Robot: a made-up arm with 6 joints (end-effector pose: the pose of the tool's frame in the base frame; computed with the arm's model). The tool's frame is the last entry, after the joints.
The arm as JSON. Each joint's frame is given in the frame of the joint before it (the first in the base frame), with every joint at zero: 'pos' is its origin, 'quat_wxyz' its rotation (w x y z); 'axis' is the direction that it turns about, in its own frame. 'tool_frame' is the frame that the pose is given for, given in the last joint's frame.
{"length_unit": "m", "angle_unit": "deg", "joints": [
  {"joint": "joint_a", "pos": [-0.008, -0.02, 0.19], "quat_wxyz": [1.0, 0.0, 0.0, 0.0], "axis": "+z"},
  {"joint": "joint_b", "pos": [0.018, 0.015, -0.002], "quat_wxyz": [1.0, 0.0, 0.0, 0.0], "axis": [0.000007, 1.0, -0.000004]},
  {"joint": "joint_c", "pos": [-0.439, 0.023, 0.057], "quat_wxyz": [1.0, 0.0, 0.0, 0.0], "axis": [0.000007, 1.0, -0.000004]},
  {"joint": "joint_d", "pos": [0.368, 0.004, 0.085], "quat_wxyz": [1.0, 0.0, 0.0, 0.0], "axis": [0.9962, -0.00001, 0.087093]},
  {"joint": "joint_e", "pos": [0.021, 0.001, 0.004], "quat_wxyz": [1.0, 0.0, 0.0, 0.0], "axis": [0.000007, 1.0, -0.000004]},
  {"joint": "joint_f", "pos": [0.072, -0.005, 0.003], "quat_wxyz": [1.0, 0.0, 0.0, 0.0], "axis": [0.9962, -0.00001, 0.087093]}
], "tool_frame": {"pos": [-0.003, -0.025, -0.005], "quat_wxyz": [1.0, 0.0, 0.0, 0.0]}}
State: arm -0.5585 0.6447 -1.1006 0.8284 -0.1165 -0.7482
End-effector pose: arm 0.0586 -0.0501 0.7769 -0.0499 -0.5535 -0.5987
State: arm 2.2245 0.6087 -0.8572 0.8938 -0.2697 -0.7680
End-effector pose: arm -0.0743 0.0629 0.6861 0.5472 -0.0501 2.0097
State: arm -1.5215 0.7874 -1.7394 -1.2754 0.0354 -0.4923
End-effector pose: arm 0.0254 0.0677 0.9802 -1.9263 0.7234 -2.0303
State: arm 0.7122 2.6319 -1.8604 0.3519 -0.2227 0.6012
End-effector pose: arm 0.5958 0.5311 0.0897 0.6998 0.7778 0.3929
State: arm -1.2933 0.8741 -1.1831 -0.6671 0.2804 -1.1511
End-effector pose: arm 0.0692 -0.1906 0.8003 -1.4836 1.2480 -1.2580
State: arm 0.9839 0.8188 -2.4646 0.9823 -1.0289 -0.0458
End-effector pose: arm -0.1947 -0.3403 0.9686 2.3114 -1.6280 0.7154
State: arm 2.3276 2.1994 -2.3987 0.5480 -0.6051 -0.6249
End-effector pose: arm -0.5044 0.5140 0.7117 0.7471 -0.3362 1.8743
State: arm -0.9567 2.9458 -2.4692 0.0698 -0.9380 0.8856
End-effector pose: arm 0.5395 -0.7567 0.1309 0.6047 -0.8315 -0.6313
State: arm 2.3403 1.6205 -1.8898 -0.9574 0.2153 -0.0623
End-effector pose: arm -0.3669 0.3364 0.8461 -0.3945 -1.0596 1.8158
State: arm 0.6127 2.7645 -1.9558 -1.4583 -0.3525 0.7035
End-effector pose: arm 0.6592 0.5027 0.0426 -0.8036 0.3961 1.1160
